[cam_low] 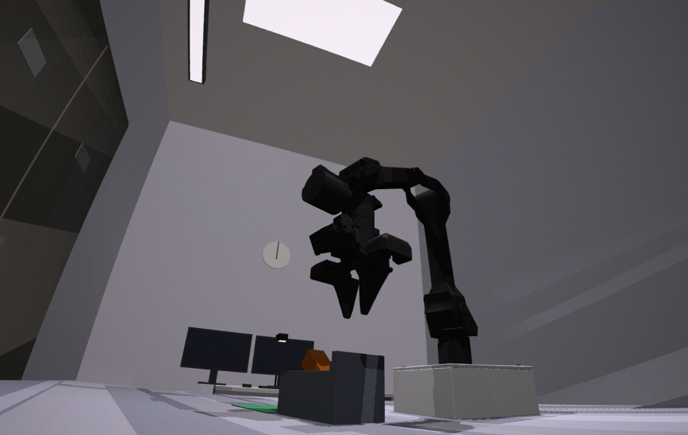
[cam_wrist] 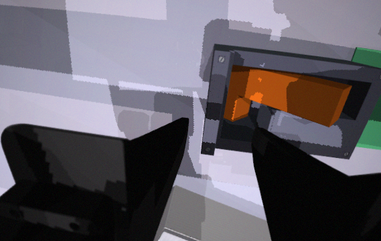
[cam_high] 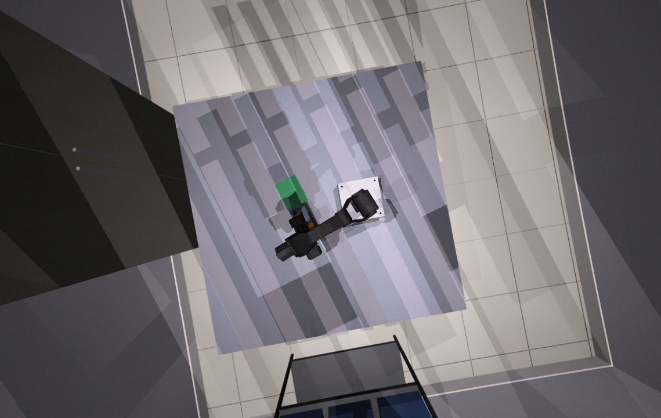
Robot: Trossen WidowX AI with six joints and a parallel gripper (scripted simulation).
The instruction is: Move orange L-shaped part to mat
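Now: gripper tip 4 cm to the left of the orange L-shaped part and 10 cm above it. The rest, counted from my gripper tip: green mat (2 cm ahead, 22 cm to the right, 16 cm below).
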